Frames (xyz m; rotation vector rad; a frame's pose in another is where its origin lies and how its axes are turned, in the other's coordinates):
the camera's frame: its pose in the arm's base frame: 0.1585 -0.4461 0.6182 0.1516 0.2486 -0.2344
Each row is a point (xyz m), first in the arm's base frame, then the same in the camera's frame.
Working: the arm's base frame: its pose in the camera's frame: -0.0822 0.3159 -0.7069 -0.1516 -0.2486 0.2344

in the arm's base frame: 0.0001 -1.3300 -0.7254
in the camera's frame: 0.3866 -1.0494 -1.1666
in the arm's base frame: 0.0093 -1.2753 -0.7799
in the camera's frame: 0.3979 -1.0010 -1.2265
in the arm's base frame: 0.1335 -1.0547 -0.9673
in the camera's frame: 0.5173 -0.7805 -1.4170
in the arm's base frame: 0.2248 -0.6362 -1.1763
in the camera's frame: 0.5698 -0.3804 -1.6707
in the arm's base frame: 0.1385 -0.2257 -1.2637
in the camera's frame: 0.4249 -0.0175 -1.8465
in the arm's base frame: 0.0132 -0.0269 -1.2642
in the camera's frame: 0.2651 0.1425 -1.9104
